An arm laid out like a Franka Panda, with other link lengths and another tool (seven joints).
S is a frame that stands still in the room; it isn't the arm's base.
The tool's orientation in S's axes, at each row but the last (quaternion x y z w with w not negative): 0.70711 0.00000 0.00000 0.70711; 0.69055 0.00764 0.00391 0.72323; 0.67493 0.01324 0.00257 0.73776; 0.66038 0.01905 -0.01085 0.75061; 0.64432 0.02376 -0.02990 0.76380; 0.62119 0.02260 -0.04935 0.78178; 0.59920 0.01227 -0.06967 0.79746; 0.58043 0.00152 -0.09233 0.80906; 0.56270 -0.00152 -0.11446 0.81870
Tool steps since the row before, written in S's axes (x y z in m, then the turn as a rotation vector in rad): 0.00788 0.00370 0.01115 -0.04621 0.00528 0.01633; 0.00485 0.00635 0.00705 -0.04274 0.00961 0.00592; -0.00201 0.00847 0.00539 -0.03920 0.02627 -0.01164; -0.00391 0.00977 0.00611 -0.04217 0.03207 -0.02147; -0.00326 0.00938 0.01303 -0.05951 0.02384 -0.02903; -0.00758 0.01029 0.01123 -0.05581 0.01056 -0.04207; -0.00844 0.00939 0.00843 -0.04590 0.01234 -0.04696; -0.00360 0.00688 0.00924 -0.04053 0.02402 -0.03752; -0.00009 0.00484 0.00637 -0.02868 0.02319 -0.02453
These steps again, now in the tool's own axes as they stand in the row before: 0.00788 0.01115 -0.00370 -0.04621 0.01633 -0.00528; 0.00491 0.00736 -0.00594 -0.04261 0.00615 -0.01003; -0.00191 0.00609 -0.00800 -0.03843 -0.00981 -0.02809; -0.00408 0.00714 -0.00897 -0.04092 -0.01893 -0.03514; -0.00437 0.01413 -0.00704 -0.05752 -0.02907 -0.02826; -0.00913 0.01238 -0.00727 -0.05193 -0.04428 -0.01839; -0.01013 0.00954 -0.00608 -0.04179 -0.04722 -0.02210; -0.00557 0.01026 -0.00307 -0.03927 -0.03393 -0.03056; -0.00181 0.00750 -0.00211 -0.02922 -0.02004 -0.02659
